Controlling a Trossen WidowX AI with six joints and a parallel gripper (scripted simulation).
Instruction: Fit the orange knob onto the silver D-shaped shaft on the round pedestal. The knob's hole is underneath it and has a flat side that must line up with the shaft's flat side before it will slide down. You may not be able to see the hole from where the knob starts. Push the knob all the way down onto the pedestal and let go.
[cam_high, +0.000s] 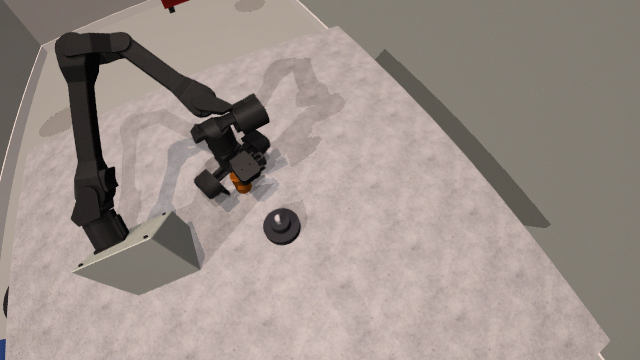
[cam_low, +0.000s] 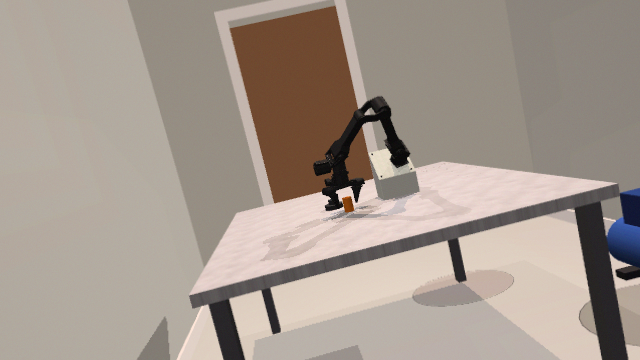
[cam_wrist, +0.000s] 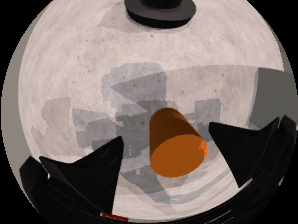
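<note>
Now: gripper tip 2 cm below the orange knob. Also, from my gripper tip: black round pedestal: 15 cm to the right, 2 cm ahead, 1 cm above.
</note>
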